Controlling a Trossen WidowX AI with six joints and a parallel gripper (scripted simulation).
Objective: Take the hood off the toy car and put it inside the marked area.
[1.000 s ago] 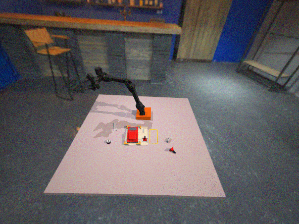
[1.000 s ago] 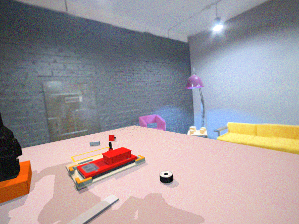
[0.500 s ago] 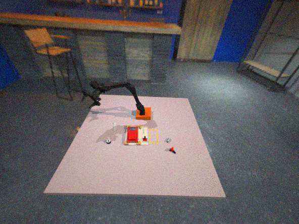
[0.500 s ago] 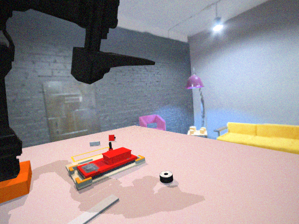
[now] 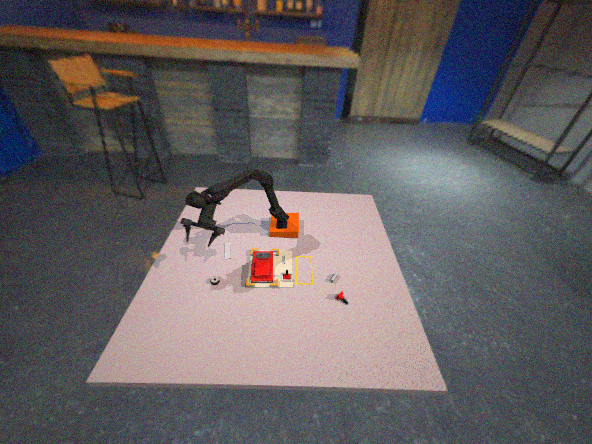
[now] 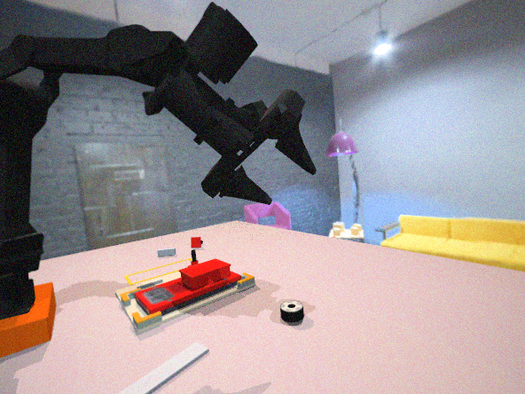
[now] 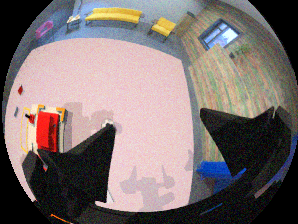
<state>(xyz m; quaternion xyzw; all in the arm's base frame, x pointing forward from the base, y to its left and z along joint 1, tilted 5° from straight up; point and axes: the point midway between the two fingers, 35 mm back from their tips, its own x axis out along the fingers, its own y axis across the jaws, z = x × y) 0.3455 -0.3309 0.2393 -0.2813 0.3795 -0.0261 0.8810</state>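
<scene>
Now: gripper tip 280 mm to the right of the hood, 180 mm above it and 40 mm past it. Round my gripper tip: black wheel: 220 mm below, 50 mm to the left, 20 mm ahead; then pale bar: 220 mm below, 190 mm behind, 70 mm to the left.
</scene>
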